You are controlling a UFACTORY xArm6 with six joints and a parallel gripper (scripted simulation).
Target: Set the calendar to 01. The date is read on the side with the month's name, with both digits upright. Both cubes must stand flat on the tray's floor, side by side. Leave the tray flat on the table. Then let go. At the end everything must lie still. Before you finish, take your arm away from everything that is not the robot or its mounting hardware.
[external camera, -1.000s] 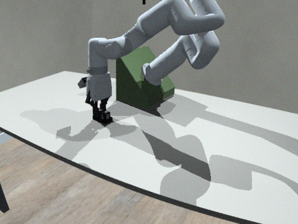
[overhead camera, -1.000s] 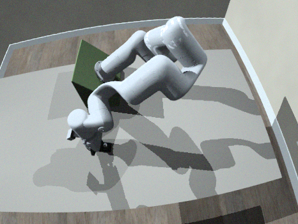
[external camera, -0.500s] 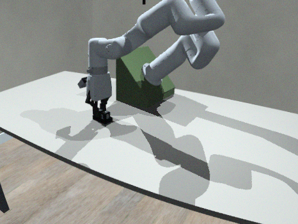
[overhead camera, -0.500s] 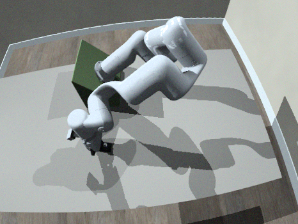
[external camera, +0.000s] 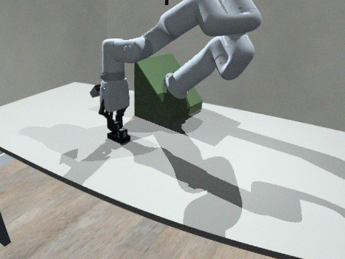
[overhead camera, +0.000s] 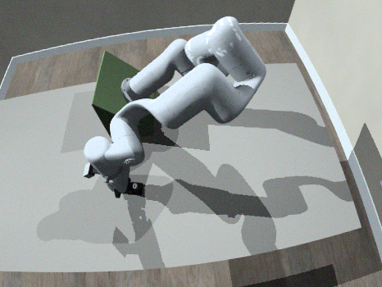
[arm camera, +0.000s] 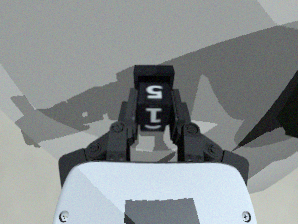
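Right now my hand is 3 cm to the right of the black cube and 3 cm above it. The rest, counted from my hand: black tray 5 cm below, 2 cm to the left.
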